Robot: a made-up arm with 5 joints. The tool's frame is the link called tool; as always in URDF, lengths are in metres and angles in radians.
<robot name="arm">
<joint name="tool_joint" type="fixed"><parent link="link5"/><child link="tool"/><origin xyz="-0.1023 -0.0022 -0.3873" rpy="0 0 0"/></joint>
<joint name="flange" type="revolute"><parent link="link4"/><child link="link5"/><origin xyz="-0.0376 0.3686 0.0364" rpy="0 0 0"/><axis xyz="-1 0 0"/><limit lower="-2.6" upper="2.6"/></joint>
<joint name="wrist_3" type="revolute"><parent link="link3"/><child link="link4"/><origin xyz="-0.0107 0.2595 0.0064" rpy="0 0 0"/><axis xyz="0 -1 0"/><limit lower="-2.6" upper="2.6"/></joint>
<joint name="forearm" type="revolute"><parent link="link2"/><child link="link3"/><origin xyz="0.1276 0.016 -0.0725" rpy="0 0 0"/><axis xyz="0 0 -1"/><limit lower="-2.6" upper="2.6"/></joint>
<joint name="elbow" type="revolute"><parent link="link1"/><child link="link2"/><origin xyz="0.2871 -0.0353 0.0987" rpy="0 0 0"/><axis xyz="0 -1 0"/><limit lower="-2.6" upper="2.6"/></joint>
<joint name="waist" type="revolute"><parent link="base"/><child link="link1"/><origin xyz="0 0 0.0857" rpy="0 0 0"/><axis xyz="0 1 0"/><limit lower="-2.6" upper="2.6"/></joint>
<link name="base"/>
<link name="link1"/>
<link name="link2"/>
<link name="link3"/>
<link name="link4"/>
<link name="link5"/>
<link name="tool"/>
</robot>
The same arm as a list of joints. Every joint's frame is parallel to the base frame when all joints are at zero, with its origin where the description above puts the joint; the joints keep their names.
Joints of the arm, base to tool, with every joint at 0 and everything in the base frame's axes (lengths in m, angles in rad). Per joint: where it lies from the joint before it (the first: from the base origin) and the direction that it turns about. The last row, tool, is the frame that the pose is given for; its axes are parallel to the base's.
waist: origin 0 0 0.0857 axis 0 1 0
elbow: origin 0.2871 -0.0353 0.0987 axis 0 -1 0
forearm: origin 0.1276 0.016 -0.0725 axis 0 0 -1
wrist_3: origin -0.0107 0.2595 0.0064 axis 0 -1 0
flange: origin -0.0376 0.3686 0.0364 axis -1 0 0
tool: origin -0.1023 -0.0022 -0.3873
Joint limits (rad, base to tool): -2.6..2.6 -2.6..2.6 -2.6..2.6 -2.6..2.6 -2.6..2.6

